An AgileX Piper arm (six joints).
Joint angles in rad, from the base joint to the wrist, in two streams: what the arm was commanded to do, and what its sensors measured. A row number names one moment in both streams.
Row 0, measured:
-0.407, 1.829, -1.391, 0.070, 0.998, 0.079
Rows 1 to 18, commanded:
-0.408, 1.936, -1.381, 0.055, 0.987, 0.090
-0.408, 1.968, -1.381, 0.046, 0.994, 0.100
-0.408, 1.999, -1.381, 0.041, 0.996, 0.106
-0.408, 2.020, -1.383, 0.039, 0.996, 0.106
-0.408, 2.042, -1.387, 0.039, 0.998, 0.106
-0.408, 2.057, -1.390, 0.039, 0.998, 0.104
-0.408, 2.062, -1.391, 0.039, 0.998, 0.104
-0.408, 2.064, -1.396, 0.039, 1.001, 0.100
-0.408, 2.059, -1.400, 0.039, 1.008, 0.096
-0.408, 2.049, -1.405, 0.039, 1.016, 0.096
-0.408, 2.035, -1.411, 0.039, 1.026, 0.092
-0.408, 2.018, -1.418, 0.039, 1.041, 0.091
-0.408, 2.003, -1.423, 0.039, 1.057, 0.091
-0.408, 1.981, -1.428, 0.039, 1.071, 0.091
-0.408, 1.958, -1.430, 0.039, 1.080, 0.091
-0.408, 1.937, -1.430, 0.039, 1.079, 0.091
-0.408, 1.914, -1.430, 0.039, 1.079, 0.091
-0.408, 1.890, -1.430, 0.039, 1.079, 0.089
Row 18, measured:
-0.407, 1.977, -1.418, 0.048, 1.058, 0.098
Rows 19 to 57, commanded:
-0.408, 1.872, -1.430, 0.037, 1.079, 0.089
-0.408, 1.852, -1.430, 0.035, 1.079, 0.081
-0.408, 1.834, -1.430, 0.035, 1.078, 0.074
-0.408, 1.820, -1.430, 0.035, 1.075, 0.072
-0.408, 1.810, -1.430, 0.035, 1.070, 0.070
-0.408, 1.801, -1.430, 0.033, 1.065, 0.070
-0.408, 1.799, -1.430, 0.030, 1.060, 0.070
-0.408, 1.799, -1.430, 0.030, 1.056, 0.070
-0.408, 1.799, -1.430, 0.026, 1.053, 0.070
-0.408, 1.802, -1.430, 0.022, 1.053, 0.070
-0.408, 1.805, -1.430, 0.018, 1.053, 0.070
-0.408, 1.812, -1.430, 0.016, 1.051, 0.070
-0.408, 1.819, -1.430, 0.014, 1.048, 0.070
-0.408, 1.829, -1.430, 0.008, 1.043, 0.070
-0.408, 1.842, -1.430, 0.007, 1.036, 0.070
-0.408, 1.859, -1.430, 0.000, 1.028, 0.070
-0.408, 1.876, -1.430, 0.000, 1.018, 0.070
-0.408, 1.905, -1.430, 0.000, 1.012, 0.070
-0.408, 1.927, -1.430, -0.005, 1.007, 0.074
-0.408, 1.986, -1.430, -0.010, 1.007, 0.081
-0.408, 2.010, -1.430, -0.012, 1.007, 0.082
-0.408, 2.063, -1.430, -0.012, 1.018, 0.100
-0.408, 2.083, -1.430, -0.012, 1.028, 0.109
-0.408, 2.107, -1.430, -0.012, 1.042, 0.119
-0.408, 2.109, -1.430, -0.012, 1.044, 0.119
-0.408, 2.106, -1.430, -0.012, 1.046, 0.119
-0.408, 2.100, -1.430, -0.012, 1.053, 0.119
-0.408, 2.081, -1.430, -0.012, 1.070, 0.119
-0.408, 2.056, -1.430, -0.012, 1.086, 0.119
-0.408, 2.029, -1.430, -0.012, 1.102, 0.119
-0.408, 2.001, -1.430, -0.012, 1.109, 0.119
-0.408, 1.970, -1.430, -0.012, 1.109, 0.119
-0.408, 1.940, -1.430, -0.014, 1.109, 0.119
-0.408, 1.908, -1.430, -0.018, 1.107, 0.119
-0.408, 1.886, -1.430, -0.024, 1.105, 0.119
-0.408, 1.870, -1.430, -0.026, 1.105, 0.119
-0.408, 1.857, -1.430, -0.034, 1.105, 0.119
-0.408, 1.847, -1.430, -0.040, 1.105, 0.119
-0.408, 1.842, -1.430, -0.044, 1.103, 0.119
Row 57, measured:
-0.407, 1.882, -1.426, -0.016, 1.097, 0.120
